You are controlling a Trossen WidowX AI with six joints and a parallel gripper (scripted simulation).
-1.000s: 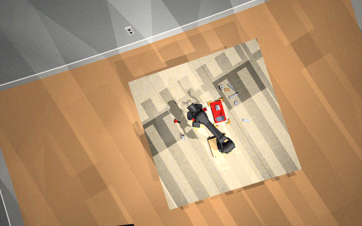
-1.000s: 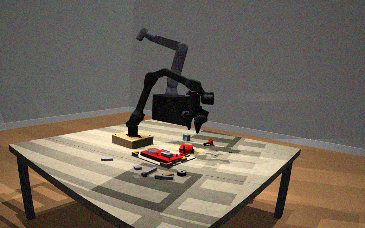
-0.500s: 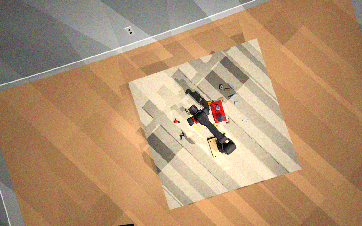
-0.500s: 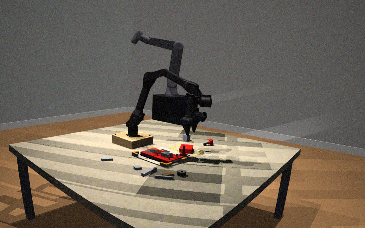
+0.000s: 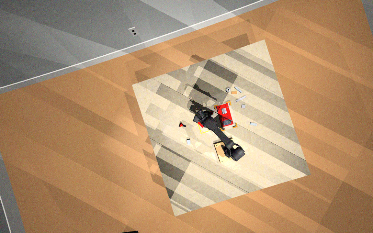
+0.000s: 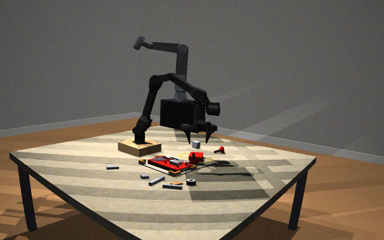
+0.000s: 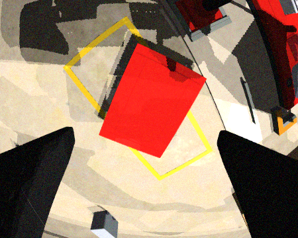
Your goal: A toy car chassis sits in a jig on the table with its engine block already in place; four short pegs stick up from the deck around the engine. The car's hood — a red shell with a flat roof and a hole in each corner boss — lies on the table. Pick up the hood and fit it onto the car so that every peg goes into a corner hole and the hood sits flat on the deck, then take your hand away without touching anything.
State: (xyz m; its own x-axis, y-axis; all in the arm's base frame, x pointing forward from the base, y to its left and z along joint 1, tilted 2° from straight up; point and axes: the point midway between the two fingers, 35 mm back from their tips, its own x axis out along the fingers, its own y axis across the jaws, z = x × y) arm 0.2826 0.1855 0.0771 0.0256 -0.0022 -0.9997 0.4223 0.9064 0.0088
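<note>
The red hood is 10 mm behind my gripper tip and 70 mm below it. Round my gripper tip: wheel (260 mm ahead, 270 mm to the right, 80 mm below); grey engine block (70 mm ahead, 200 mm to the right, 60 mm below); wooden chip (230 mm ahead, 320 mm to the right, 80 mm below).
</note>
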